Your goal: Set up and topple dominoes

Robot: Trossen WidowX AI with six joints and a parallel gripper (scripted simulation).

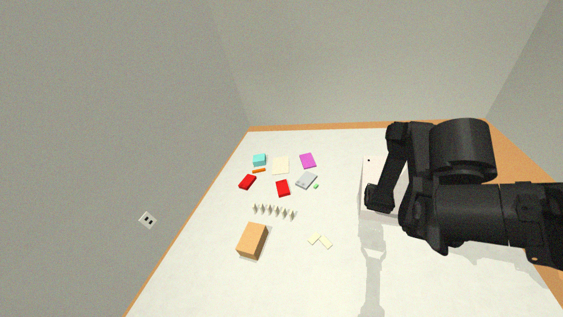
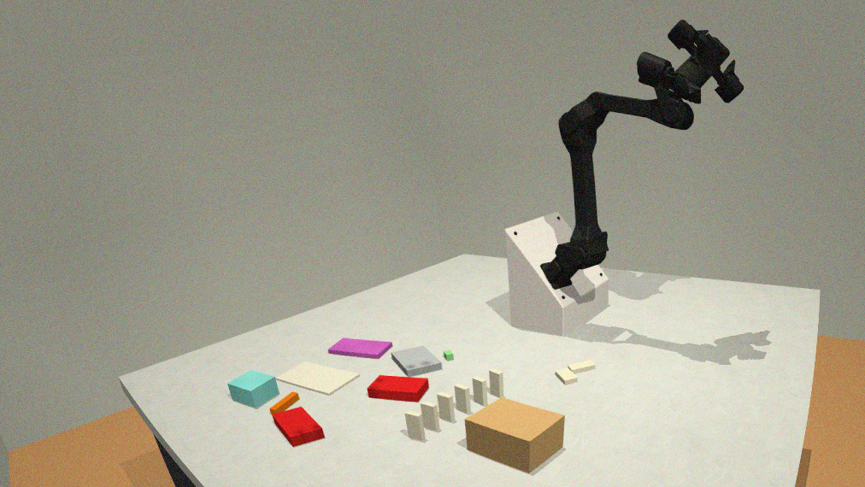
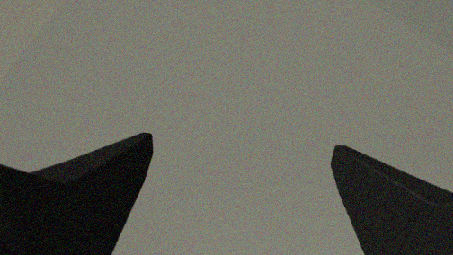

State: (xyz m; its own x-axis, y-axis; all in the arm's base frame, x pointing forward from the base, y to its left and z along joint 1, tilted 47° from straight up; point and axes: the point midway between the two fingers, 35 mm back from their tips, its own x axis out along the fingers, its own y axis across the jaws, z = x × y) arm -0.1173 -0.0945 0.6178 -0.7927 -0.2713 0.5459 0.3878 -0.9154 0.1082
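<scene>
My gripper tip is now 62 cm short of the tan box, 58 cm above it and 10 cm to the left of it. Also, from my gripper tip: grey slab: 61 cm below, 52 cm ahead, 49 cm to the right; then small green cube: 61 cm below, 46 cm to the right, 46 cm ahead; then magenta slab: 64 cm to the right, 61 cm below, 56 cm ahead.
</scene>
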